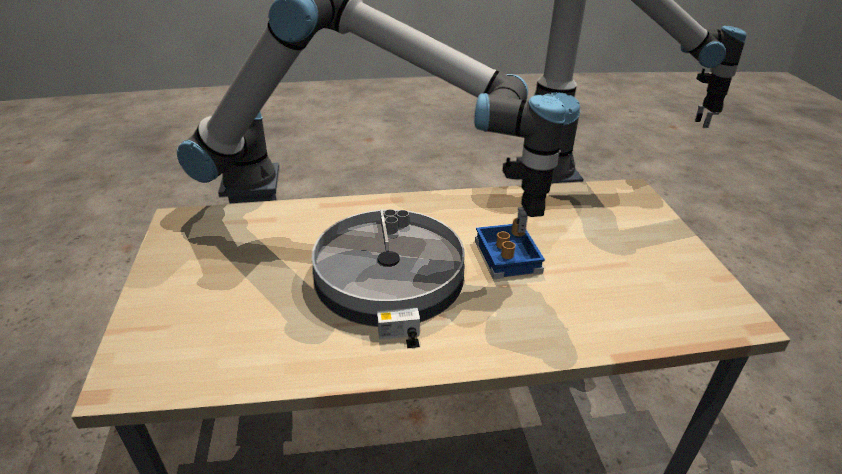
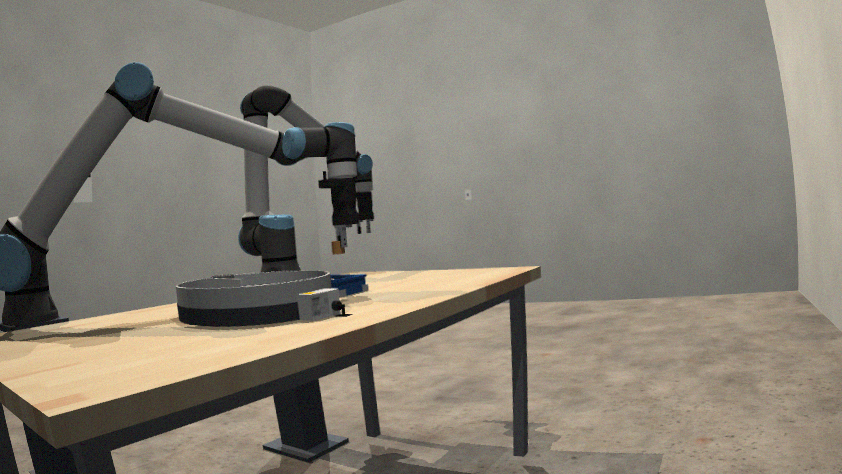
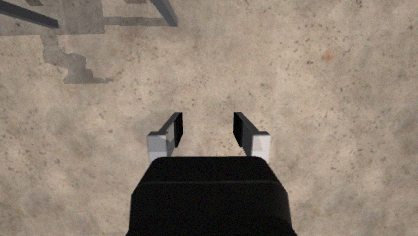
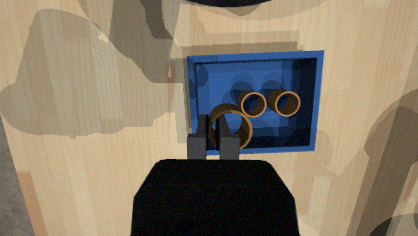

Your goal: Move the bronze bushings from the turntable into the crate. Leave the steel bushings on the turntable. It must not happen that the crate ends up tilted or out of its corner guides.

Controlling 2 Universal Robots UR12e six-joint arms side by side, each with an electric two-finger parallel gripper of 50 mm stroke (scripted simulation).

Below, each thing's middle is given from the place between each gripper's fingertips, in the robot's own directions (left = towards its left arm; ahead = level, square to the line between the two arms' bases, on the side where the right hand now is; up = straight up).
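The blue crate (image 1: 527, 256) is here, and my right hand (image 2: 342, 247) is 130 mm above it, 60 mm past it and 10 mm to the left of it. Going by its middle, the crate is nearer to my right hand than to my left hand.
As for my left hand (image 1: 701, 124), it is 890 mm to the left of the blue crate, 580 mm short of it and 150 mm above it.
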